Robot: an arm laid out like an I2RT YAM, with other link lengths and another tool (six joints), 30 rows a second.
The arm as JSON. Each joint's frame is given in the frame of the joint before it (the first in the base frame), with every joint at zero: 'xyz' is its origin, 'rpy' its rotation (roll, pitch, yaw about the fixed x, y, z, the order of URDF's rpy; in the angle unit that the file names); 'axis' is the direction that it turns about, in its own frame. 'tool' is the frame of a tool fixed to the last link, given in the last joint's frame.
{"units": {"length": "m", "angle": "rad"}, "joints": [
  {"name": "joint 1", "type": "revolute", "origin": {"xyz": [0.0, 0.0, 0.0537], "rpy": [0.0, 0.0, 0.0]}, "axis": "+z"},
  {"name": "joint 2", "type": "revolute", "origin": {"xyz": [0.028, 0.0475, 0.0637], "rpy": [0.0, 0.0, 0.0]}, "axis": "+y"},
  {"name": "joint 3", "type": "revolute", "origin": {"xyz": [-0.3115, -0.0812, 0.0], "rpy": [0.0, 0.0, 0.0]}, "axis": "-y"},
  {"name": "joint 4", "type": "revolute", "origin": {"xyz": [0.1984, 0.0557, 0.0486], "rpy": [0.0, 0.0, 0.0]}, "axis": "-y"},
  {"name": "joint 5", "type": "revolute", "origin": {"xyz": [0.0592, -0.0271, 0.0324], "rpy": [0.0, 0.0, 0.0]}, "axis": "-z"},
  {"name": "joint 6", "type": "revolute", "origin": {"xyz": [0.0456, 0.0, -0.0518], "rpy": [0.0, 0.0, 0.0]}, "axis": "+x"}
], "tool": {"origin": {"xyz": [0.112, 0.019, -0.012], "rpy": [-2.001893, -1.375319, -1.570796]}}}
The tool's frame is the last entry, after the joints.
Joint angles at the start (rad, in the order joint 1, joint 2, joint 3, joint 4, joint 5, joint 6):
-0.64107 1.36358 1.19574 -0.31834 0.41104 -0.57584
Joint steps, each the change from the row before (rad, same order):
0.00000 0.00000 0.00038 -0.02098 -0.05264 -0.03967
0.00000 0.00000 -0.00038 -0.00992 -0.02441 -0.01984
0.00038 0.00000 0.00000 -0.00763 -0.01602 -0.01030
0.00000 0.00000 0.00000 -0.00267 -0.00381 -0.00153
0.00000 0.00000 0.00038 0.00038 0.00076 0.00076
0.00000 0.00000 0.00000 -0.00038 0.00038 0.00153
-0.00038 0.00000 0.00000 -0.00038 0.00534 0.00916
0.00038 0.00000 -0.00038 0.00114 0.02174 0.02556
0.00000 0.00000 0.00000 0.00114 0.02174 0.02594
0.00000 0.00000 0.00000 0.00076 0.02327 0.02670
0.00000 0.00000 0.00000 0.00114 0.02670 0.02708
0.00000 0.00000 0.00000 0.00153 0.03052 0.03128
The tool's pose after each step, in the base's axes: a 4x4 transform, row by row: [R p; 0 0 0 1], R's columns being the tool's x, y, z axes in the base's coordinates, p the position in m. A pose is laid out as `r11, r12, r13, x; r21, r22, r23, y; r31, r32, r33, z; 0, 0, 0, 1`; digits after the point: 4 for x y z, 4 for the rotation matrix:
0.6838, -0.7109, 0.1644, 0.2344; -0.0338, -0.2559, -0.9661, -0.2402; 0.7289, 0.6551, -0.1990, 0.3001; 0, 0, 0, 1
0.6963, -0.6920, 0.1904, 0.2359; -0.0176, -0.2817, -0.9593, -0.2372; 0.7175, 0.6647, -0.2084, 0.2978; 0, 0, 0, 1
0.7030, -0.6804, 0.2068, 0.2368; -0.0086, -0.2989, -0.9542, -0.2350; 0.7111, 0.6691, -0.2160, 0.2961; 0, 0, 0, 1
0.7046, -0.6778, 0.2101, 0.2370; -0.0075, -0.3032, -0.9529, -0.2344; 0.7096, 0.6698, -0.2188, 0.2956; 0, 0, 0, 1
0.7039, -0.6787, 0.2094, 0.2370; -0.0080, -0.3023, -0.9532, -0.2345; 0.7102, 0.6693, -0.2182, 0.2958; 0, 0, 0, 1
0.7034, -0.6795, 0.2085, 0.2369; -0.0093, -0.3021, -0.9532, -0.2345; 0.7107, 0.6686, -0.2188, 0.2958; 0, 0, 0, 1
0.6998, -0.6856, 0.2006, 0.2363; -0.0175, -0.2973, -0.9546, -0.2350; 0.7141, 0.6645, -0.2201, 0.2959; 0, 0, 0, 1
0.6894, -0.7031, 0.1743, 0.2344; -0.0406, -0.2778, -0.9598, -0.2369; 0.7232, 0.6546, -0.2200, 0.2965; 0, 0, 0, 1
0.6775, -0.7206, 0.1476, 0.2324; -0.0633, -0.2570, -0.9643, -0.2389; 0.7328, 0.6440, -0.2198, 0.2973; 0, 0, 0, 1
0.6645, -0.7378, 0.1192, 0.2301; -0.0864, -0.2343, -0.9683, -0.2409; 0.7423, 0.6331, -0.2194, 0.2981; 0, 0, 0, 1
0.6503, -0.7546, 0.0878, 0.2275; -0.1095, -0.2074, -0.9721, -0.2433; 0.7518, 0.6225, -0.2175, 0.2991; 0, 0, 0, 1
0.6322, -0.7730, 0.0520, 0.2244; -0.1346, -0.1757, -0.9752, -0.2459; 0.7630, 0.6095, -0.2152, 0.3004; 0, 0, 0, 1

